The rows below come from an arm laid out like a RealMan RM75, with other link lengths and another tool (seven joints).
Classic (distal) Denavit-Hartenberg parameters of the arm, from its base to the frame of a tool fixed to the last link. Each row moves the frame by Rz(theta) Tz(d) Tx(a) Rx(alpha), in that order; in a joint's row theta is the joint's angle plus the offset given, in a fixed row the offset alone. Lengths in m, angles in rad.
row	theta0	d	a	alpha
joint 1	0	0.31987	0	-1.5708
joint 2	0	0	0	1.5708
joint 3	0	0.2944	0	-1.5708
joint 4	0	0	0	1.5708
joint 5	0	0.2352	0	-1.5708
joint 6	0	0	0	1.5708
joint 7	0.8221	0.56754	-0.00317	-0.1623
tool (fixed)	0	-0.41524	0	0
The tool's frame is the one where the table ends.
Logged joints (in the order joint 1, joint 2, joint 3, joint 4, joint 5, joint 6, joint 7), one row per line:
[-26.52, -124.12, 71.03, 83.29, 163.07, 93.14, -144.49]
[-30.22, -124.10, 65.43, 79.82, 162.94, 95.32, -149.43]
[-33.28, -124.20, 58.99, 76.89, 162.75, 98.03, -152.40]
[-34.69, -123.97, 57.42, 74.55, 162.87, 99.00, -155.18]
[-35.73, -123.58, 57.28, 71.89, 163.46, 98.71, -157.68]
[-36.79, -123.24, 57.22, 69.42, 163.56, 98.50, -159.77]
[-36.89, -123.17, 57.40, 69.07, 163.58, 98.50, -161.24]
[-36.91, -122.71, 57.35, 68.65, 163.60, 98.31, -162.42]
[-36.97, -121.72, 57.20, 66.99, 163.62, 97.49, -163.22]
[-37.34, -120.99, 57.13, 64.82, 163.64, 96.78, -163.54]
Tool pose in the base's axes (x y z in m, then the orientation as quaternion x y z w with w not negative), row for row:
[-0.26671, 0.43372, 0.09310, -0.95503, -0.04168, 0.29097, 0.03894]
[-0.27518, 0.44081, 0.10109, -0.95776, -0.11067, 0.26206, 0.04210]
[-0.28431, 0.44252, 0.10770, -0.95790, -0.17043, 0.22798, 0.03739]
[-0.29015, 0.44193, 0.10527, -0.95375, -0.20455, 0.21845, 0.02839]
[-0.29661, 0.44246, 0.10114, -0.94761, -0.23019, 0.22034, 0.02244]
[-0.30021, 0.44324, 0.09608, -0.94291, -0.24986, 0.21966, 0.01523]
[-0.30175, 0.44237, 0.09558, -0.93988, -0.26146, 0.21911, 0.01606]
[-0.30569, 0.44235, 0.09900, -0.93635, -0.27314, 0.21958, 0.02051]
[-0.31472, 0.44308, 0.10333, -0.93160, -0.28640, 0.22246, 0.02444]
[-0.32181, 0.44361, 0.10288, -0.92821, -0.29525, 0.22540, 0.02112]
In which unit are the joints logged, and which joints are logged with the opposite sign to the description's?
The joints are logged in degrees. Opposite sign: none.
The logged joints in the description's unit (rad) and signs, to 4 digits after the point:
[-0.4629, -2.1663, 1.2397, 1.4537, 2.8461, 1.6256, -2.5218]
[-0.5274, -2.1660, 1.1420, 1.3931, 2.8438, 1.6636, -2.6080]
[-0.5808, -2.1677, 1.0296, 1.3420, 2.8405, 1.7109, -2.6599]
[-0.6055, -2.1637, 1.0022, 1.3011, 2.8426, 1.7279, -2.7084]
[-0.6236, -2.1569, 0.9997, 1.2547, 2.8529, 1.7228, -2.7520]
[-0.6421, -2.1509, 0.9987, 1.2116, 2.8547, 1.7191, -2.7885]
[-0.6439, -2.1497, 1.0018, 1.2055, 2.8550, 1.7191, -2.8142]
[-0.6442, -2.1417, 1.0009, 1.1982, 2.8554, 1.7158, -2.8348]
[-0.6452, -2.1244, 0.9983, 1.1692, 2.8557, 1.7015, -2.8487]
[-0.6517, -2.1117, 0.9971, 1.1313, 2.8561, 1.6891, -2.8543]

